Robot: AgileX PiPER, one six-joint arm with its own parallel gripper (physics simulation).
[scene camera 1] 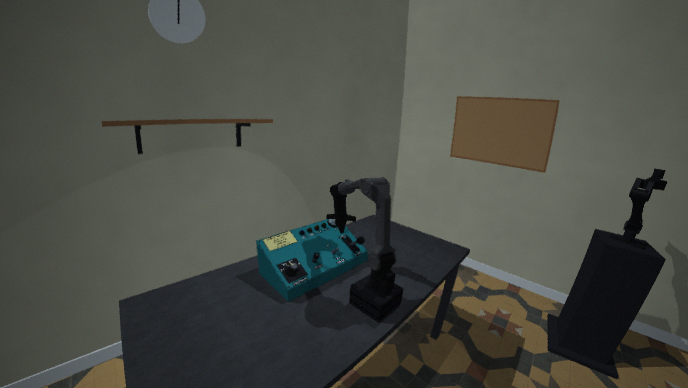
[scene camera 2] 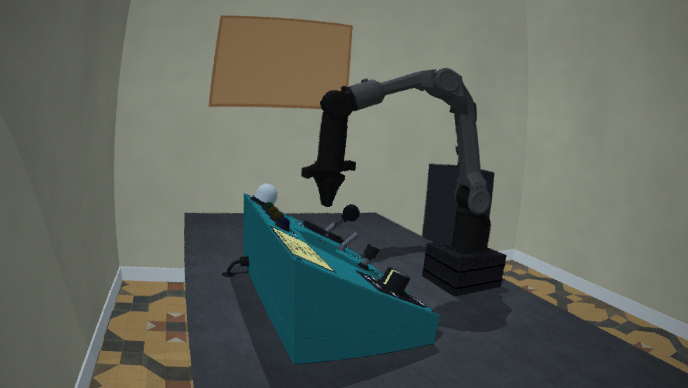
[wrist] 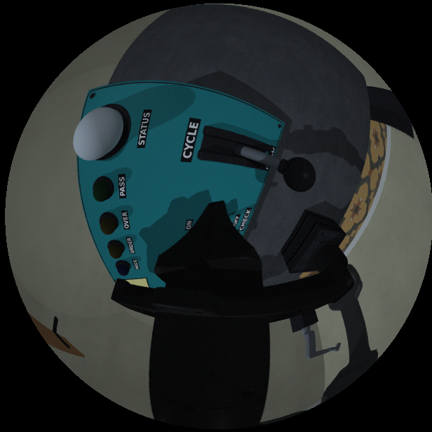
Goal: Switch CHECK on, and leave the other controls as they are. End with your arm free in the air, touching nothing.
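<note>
The teal control box stands on the table. The CHECK switch's metal lever appears tilted toward the box's front edge, the OFF side. In the wrist view its CHECK label and ON label show, but my fingers hide the lever. My gripper is shut and empty, pointing down above the panel, apart from the controls. The CYCLE lever's black ball stands beside and below the fingertips, near the front end of its slot.
A black-tipped switch and a rotary knob are on the box's other half. The white STATUS dome and several small lamps line the back. Another arm stands on a dark pedestal at the right.
</note>
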